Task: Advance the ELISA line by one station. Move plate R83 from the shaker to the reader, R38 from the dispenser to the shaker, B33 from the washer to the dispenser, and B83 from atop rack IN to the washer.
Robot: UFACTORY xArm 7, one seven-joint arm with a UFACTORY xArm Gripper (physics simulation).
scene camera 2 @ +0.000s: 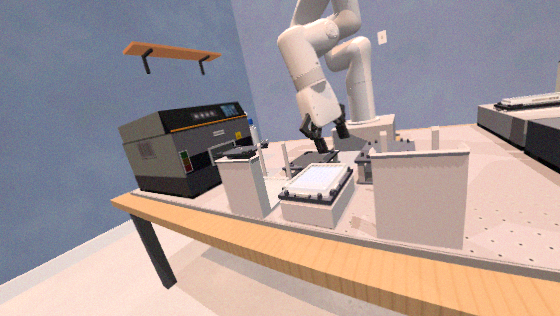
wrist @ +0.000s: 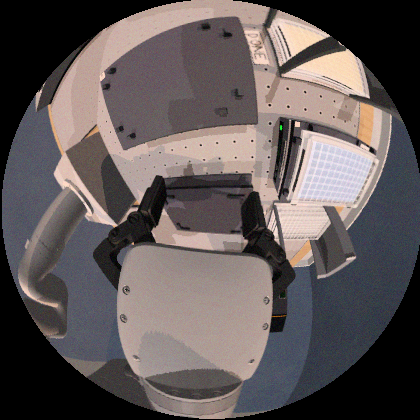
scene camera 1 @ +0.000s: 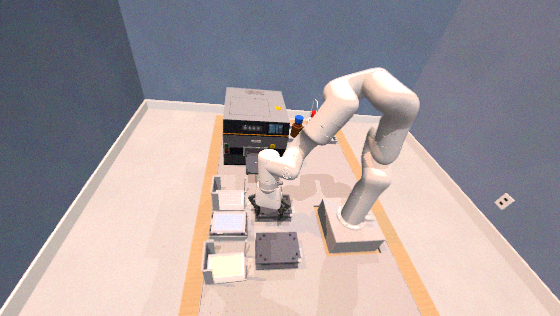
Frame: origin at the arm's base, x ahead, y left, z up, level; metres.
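Seen in the pictures: gripper, fingertip midpoint: point(scene camera 2: 335, 145) point(wrist: 206, 191) point(scene camera 1: 268, 216); arm's base, link origin: point(scene camera 2: 363, 122) point(wrist: 77, 196) point(scene camera 1: 350, 217).
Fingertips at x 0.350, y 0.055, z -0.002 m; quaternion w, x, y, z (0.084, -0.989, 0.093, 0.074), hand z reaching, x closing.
Offsets run from my fingertips to a thing's top centre.
My gripper point(scene camera 1: 269, 215) point(scene camera 2: 332, 142) point(wrist: 206, 191) is open and empty, above a bare small dark platform point(scene camera 2: 311, 161) point(wrist: 205, 215). A plate with pale blue wells @(dx +0.153, dy +0.039, dz -0.016 m) point(scene camera 1: 229, 222) point(scene camera 2: 320, 179) point(wrist: 335, 169) sits on a dark nest on a white block beside it. A white plate @(dx +0.187, dy -0.100, dz -0.050 m) point(scene camera 1: 231, 199) point(wrist: 301, 222) lies in a walled rack. A cream-topped plate @(dx +0.125, dy +0.193, dz -0.050 m) point(scene camera 1: 226, 266) point(wrist: 320, 52) lies in the rack by the DONE label. Another white plate @(dx -0.427, dy +0.416, dz +0.019 m) point(scene camera 2: 532, 100) sits on a grey instrument at the right in scene camera 2. Plate codes cannot be read.
A larger dark platform @(dx -0.062, dy +0.107, dz -0.015 m) point(scene camera 1: 277, 247) point(scene camera 2: 390, 146) point(wrist: 185, 85) with corner pegs stands beside the small one. A grey and black machine @(dx +0.158, dy -0.559, dz +0.185 m) point(scene camera 1: 255, 107) point(scene camera 2: 150, 150) stands at the far end, with a dark tray @(dx +0.100, dy -0.279, dz +0.018 m) point(scene camera 2: 240, 151) before it. Rack walls point(scene camera 2: 420, 200) point(scene camera 2: 242, 185) rise along the edge.
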